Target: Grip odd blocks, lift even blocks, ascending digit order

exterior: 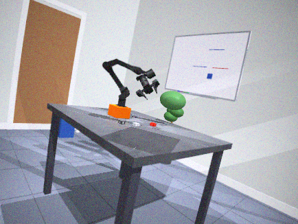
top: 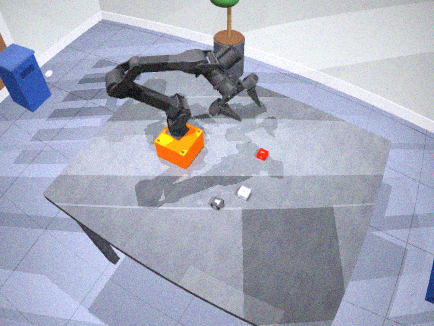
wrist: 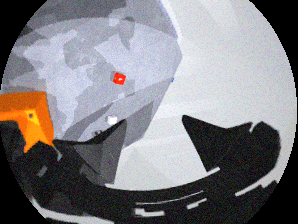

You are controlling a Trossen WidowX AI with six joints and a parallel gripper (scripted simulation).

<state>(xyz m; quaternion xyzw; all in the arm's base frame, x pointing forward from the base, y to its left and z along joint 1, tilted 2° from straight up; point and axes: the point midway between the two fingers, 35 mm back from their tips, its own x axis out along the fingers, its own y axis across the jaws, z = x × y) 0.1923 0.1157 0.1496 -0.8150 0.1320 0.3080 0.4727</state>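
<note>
Now: the red block 5 cm ahead of my gripper tip, 2 cm to the left of it and 20 cm below it. The rest, counted from my gripper tip: dark grey block: 4 cm ahead, 23 cm to the right, 20 cm below; then white block: 9 cm ahead, 15 cm to the right, 20 cm below.
</note>
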